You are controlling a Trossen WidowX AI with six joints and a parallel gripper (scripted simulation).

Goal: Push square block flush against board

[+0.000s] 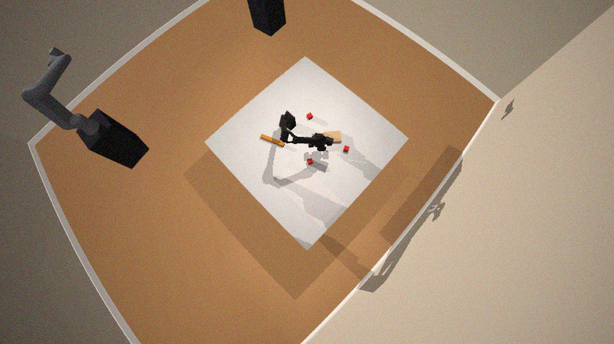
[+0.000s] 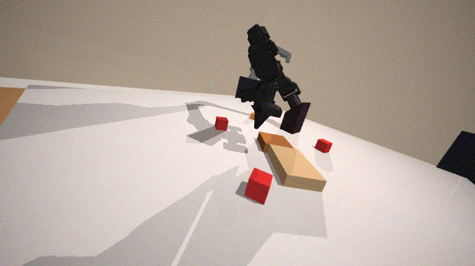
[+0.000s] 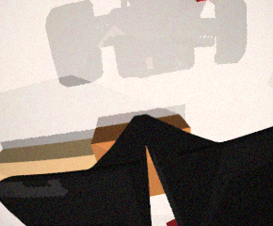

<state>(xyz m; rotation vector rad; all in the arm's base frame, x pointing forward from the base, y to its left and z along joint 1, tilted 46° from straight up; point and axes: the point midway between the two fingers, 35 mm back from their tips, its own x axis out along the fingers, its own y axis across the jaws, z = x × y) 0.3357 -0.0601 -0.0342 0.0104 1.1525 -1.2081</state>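
Right now my gripper tip is 6 cm to the right of the orange square block, 5 cm past it and 4 cm above it. The rest, counted from my gripper tip: tan board 15 cm to the left, 4 cm below, 3 cm ahead; then orange strip 36 cm behind, 19 cm to the right, 4 cm below.
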